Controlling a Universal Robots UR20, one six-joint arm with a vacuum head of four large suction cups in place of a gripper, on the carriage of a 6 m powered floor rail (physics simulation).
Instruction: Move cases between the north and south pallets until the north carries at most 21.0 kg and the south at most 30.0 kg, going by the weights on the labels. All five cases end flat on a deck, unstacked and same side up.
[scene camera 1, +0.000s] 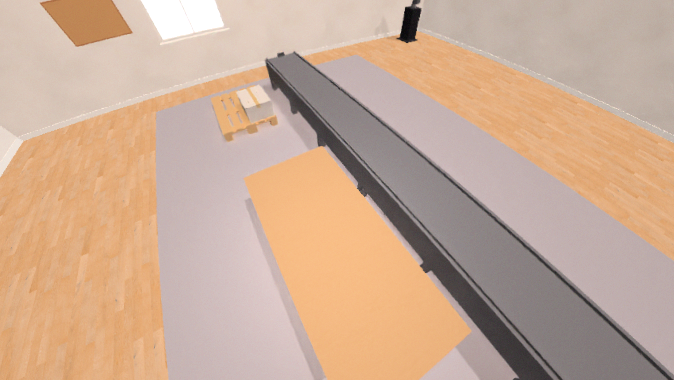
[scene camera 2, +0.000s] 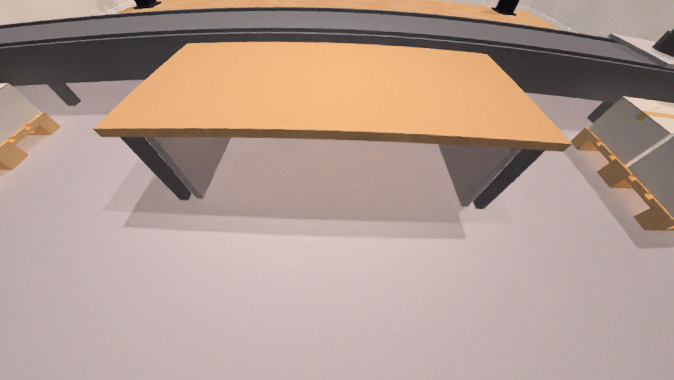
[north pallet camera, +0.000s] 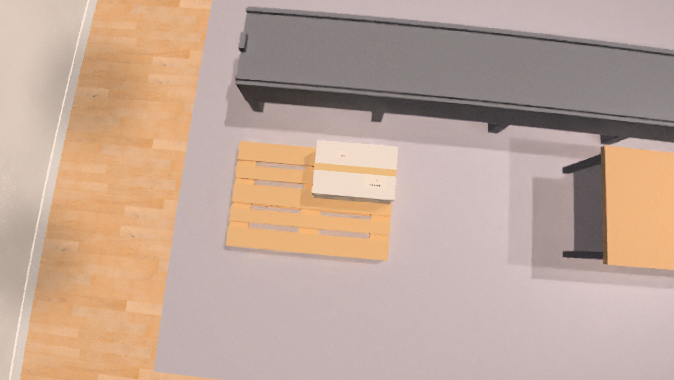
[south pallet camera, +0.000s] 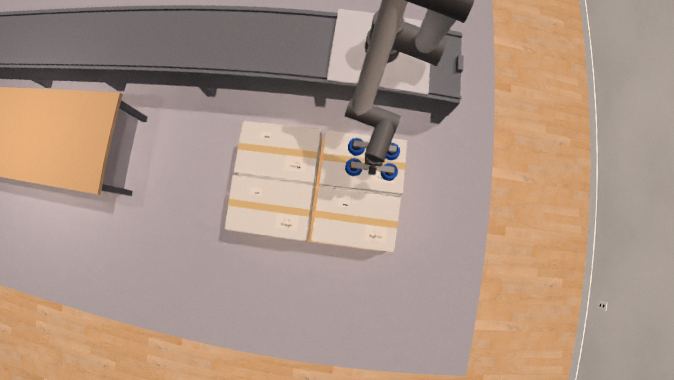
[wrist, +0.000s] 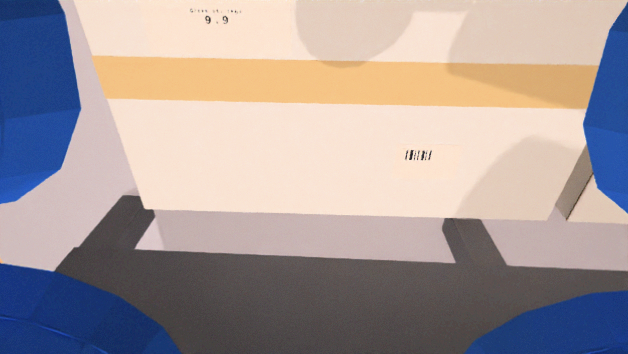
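Where they show: end effector, tool point: (wrist: 322, 250); arm's base, origin of the base link: (scene camera 2: 667, 52).
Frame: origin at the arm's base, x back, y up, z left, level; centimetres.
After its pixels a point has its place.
The south pallet (south pallet camera: 314, 200) {x -108.6, y -44.8, z -34.8 cm} (scene camera 2: 614, 171) {x -99.7, y -48.4, z -93.0 cm} carries four white cases in two rows, flat and unstacked: near-rail left (south pallet camera: 270, 163) {x -89.8, y -14.8, z -66.3 cm}, near-rail right (south pallet camera: 334, 176) {x -93.2, y -14.1, z -21.4 cm} (wrist: 280, 160) {x -70.0, y -14.0, z 5.6 cm}, far left (south pallet camera: 260, 220) {x -129.4, y -13.2, z -66.9 cm} and far right (south pallet camera: 350, 232) {x -129.0, y -17.5, z -5.7 cm}. The near-rail right case's label reads 9.9 in the wrist view; the other labels are too small to read. My gripper (south pallet camera: 373, 159) {x -84.9, y 16.0, z 0.5 cm}, four blue suction cups, hangs above this near-rail right case, apart from it and holding nothing. The north pallet (north pallet camera: 300, 243) {x -133.4, y -42.6, z -577.6 cm} (scene camera 1: 231, 131) {x -127.9, y -43.1, z -513.4 cm} carries one white case (north pallet camera: 350, 186) {x -91.8, y -17.8, z -545.2 cm} (scene camera 1: 261, 110) {x -77.7, y -27.9, z -514.4 cm}, flat at its rail-side right corner; its label is unreadable.
The dark floor rail (scene camera 1: 400, 150) (north pallet camera: 425, 60) (south pallet camera: 200, 45) runs along both pallets. My arm's pale carriage (south pallet camera: 345, 65) {x -17.4, y 0.1, z -23.9 cm} stands near its south end. An orange-topped table (scene camera 1: 340, 250) {x -89.1, y -4.0, z -274.3 cm} (scene camera 2: 330, 90) {x -103.9, y -4.0, z -287.1 cm} (north pallet camera: 640, 210) {x -92.5, y -4.1, z -350.8 cm} (south pallet camera: 50, 135) {x -89.6, y -4.1, z -256.3 cm} stands between the pallets.
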